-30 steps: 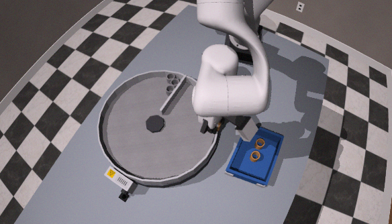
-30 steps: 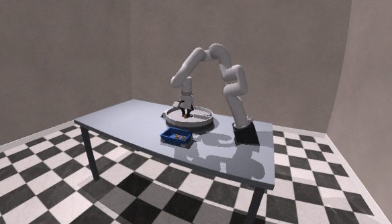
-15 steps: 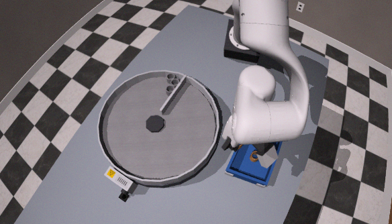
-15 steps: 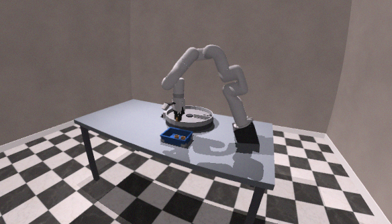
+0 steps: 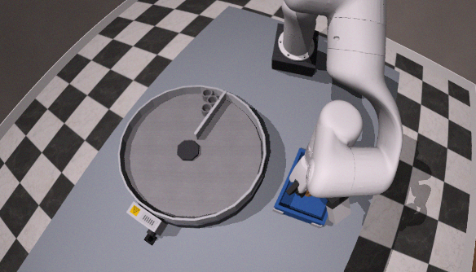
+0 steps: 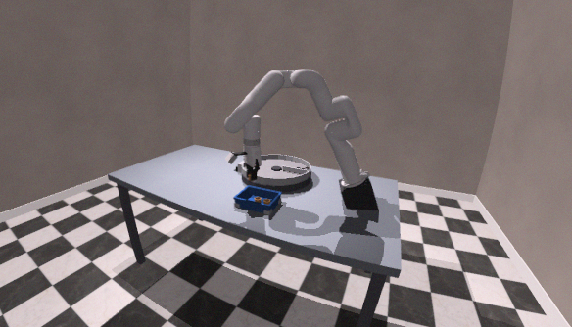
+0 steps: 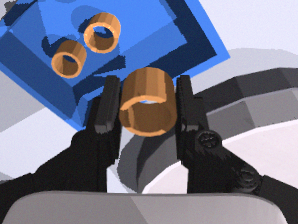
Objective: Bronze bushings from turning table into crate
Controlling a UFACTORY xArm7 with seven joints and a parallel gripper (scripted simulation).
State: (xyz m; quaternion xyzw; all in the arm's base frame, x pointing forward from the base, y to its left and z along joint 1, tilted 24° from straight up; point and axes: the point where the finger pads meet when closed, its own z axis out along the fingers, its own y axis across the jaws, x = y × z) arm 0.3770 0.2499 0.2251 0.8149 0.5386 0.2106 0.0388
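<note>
Now: hand 120 mm above the blue crate, 50 mm past it and 10 mm to the right of it. From my hand the other things lie so: turning table (320 mm to the right, 90 mm below, 80 mm ahead).
</note>
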